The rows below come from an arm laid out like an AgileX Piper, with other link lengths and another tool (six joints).
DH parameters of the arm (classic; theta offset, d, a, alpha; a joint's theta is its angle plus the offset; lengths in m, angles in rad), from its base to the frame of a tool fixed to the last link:
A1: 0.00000 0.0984 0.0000 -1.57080
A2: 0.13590 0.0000 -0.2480 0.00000
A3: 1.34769 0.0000 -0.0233 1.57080
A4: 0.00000 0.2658 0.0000 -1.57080
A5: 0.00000 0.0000 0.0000 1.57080
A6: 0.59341 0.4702 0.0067 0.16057
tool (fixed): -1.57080 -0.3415 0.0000 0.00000
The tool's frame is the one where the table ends.
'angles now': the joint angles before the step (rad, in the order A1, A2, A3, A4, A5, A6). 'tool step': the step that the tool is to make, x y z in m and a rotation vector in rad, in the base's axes. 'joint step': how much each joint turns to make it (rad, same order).
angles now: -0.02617, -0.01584, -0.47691, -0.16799, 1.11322, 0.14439
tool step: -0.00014, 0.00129, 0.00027, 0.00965, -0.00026, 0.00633
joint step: -0.00004, 0.00001, -0.00002, 0.01158, 0.00000, -0.00004
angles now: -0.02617, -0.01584, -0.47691, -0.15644, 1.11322, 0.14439
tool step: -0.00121, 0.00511, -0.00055, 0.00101, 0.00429, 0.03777
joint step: -0.00010, 0.00001, 0.00001, 0.03701, -0.00003, -0.03509
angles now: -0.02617, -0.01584, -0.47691, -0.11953, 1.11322, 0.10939
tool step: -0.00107, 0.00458, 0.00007, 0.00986, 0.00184, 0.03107
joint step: -0.00009, 0.00001, 0.00000, 0.03552, -0.00003, -0.02318
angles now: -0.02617, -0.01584, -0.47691, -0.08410, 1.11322, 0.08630
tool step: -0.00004, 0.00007, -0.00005, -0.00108, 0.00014, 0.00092
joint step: 0.00007, 0.00001, -0.00002, 0.00021, 0.00002, -0.00146
